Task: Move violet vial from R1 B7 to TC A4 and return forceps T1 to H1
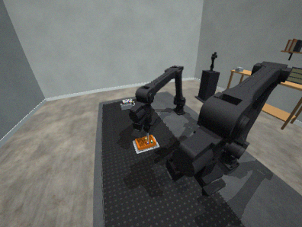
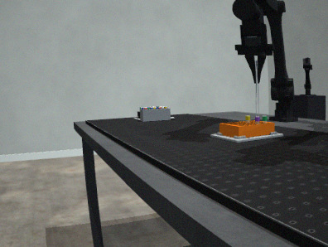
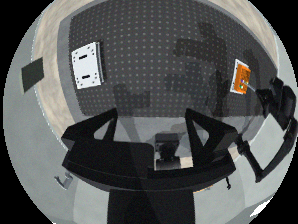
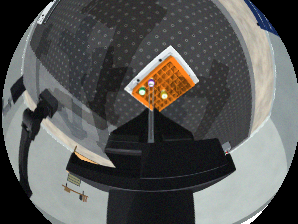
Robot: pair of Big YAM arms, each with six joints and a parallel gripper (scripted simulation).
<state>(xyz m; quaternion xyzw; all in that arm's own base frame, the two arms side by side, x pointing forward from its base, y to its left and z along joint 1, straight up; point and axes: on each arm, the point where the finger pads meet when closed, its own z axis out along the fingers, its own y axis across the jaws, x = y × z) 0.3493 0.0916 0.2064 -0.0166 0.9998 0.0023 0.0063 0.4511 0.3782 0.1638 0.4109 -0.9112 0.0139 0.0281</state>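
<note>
The orange tube carrier is 1 cm ahead of my right hand, 3 cm to the right of it and 13 cm below it.
</note>
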